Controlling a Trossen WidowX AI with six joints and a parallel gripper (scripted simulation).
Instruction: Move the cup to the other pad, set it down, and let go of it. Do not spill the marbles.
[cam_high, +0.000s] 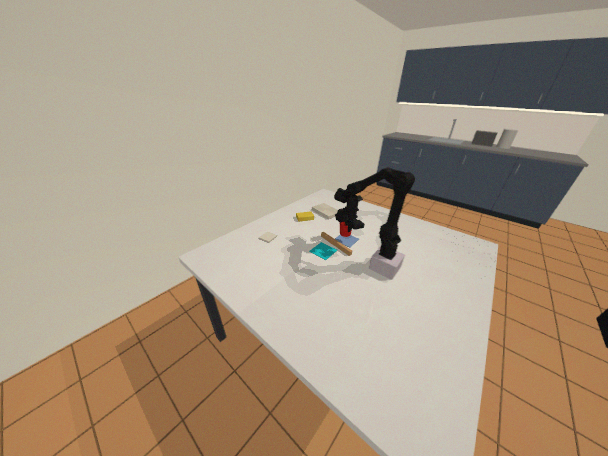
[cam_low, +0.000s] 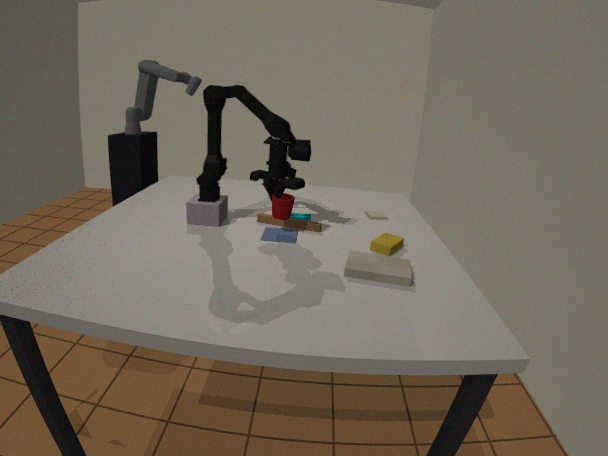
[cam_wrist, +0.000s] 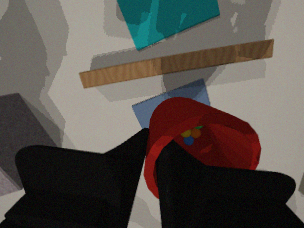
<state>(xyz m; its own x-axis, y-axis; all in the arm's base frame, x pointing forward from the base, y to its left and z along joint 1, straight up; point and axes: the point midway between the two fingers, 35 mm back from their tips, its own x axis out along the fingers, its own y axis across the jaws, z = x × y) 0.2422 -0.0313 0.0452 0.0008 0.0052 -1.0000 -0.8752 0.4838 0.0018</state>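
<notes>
Now: the teal pad 14 cm to the left of my gripper tip, 10 cm below it and 6 cm ahead of it. From my gripper tip the other things lie so: blue pad: 10 cm below, 4 cm to the right, 3 cm ahead; red cup: 3 cm ahead, 2 cm to the right; wooden bar: 9 cm below, 4 cm to the left, 4 cm ahead.
</notes>
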